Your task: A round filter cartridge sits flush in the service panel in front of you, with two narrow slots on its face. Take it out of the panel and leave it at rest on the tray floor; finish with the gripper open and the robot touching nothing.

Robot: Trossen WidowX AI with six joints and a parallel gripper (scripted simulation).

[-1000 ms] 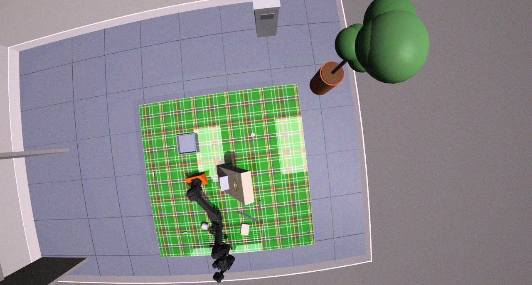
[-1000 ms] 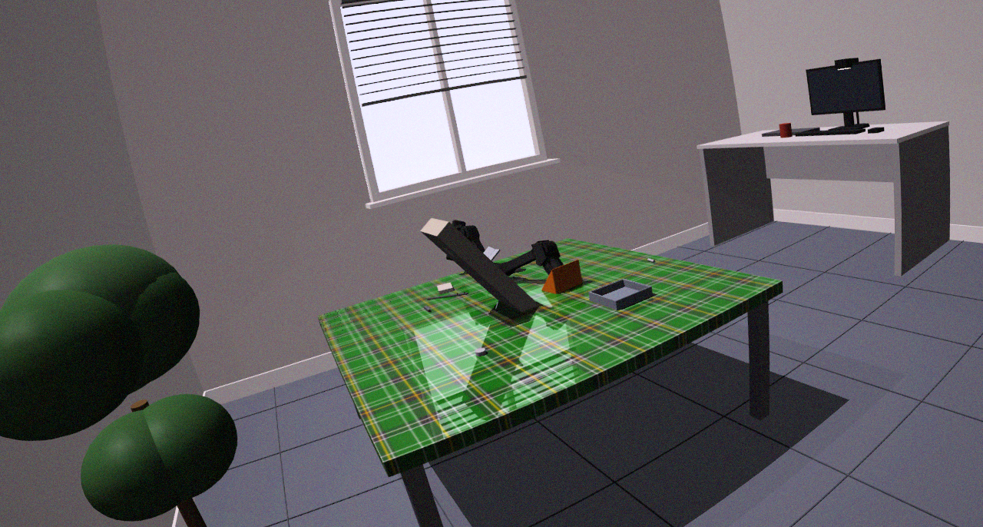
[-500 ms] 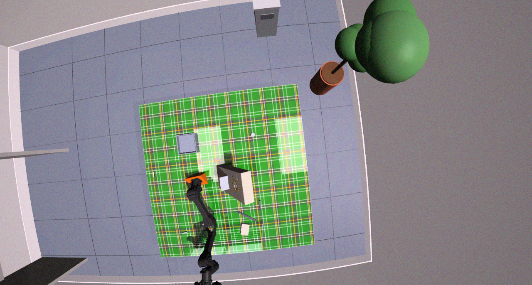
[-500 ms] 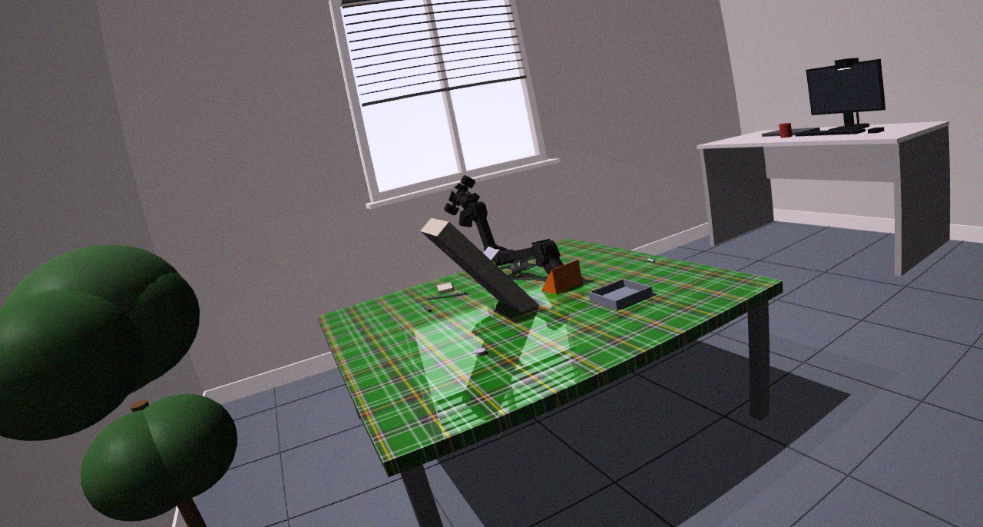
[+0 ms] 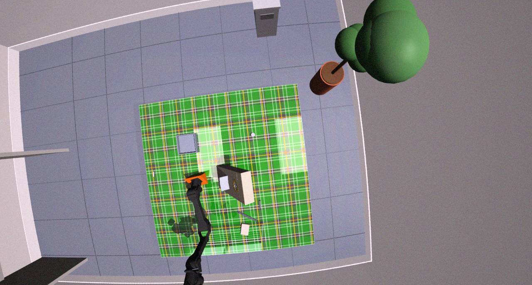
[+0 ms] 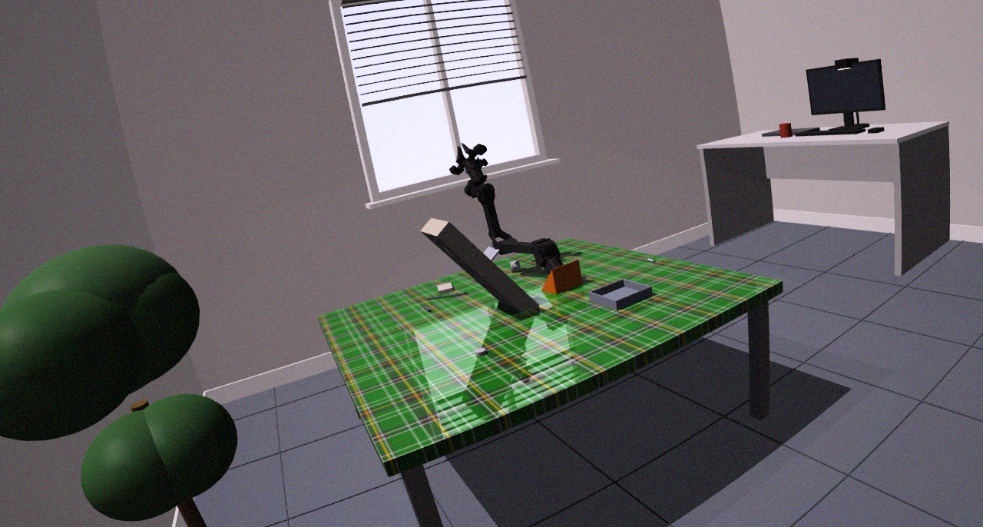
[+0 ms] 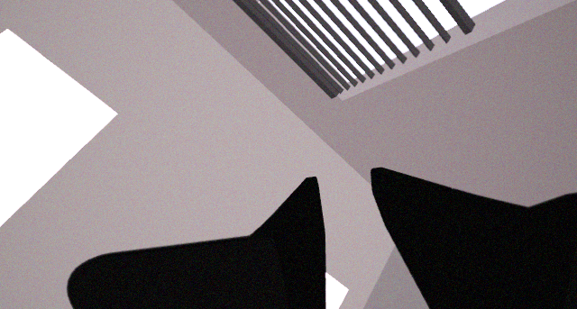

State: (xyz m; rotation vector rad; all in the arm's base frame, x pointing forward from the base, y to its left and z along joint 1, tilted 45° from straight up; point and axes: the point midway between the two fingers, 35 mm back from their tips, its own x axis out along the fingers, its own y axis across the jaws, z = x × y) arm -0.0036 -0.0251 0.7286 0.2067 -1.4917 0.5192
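My gripper tip is now 49 cm to the right of the round filter cartridge, 39 cm short of it and 31 cm above it. The rest, counted from my gripper tip: grey tray: 84 cm to the left, 57 cm below, 3 cm ahead.
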